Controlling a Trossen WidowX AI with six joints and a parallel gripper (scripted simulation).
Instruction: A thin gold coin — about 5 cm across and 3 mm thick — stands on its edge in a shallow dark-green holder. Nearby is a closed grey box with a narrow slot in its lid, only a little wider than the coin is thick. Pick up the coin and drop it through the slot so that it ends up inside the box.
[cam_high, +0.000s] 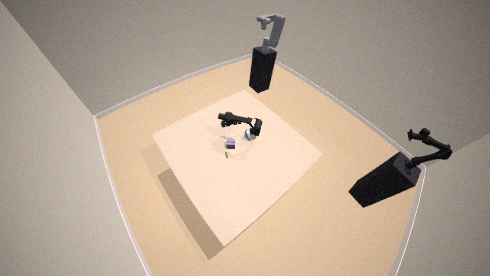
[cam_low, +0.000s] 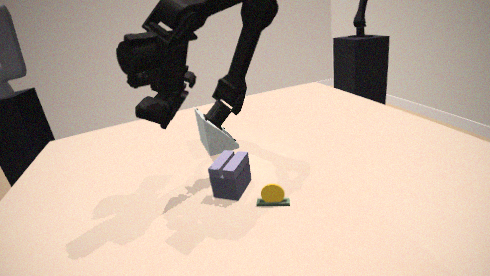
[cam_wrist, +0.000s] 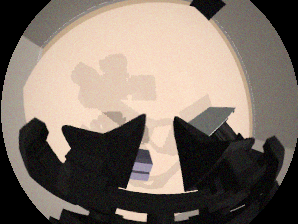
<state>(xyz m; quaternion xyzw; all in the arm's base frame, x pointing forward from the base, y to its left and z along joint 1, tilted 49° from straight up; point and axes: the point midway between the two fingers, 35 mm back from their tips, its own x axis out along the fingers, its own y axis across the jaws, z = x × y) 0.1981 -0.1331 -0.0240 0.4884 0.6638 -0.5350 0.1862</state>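
Right now my gripper tip is 180 mm to the right of the gold coin, 180 mm short of it and 130 mm above it.
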